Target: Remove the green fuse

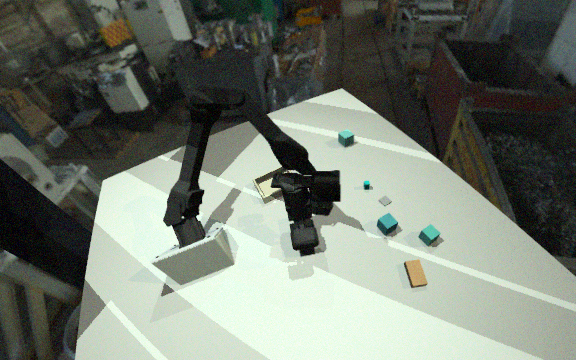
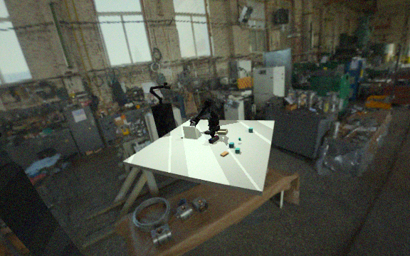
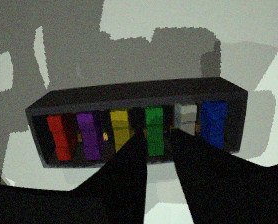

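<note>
My gripper tip is now 2 cm above the green fuse. Also, from my gripper tip: teal cube 27 cm ahead, 5 cm to the left, 3 cm below; cream tray 23 cm to the left, 4 cm below, 2 cm ahead; grey tile 28 cm ahead, 4 cm below, 2 cm to the right.
</note>
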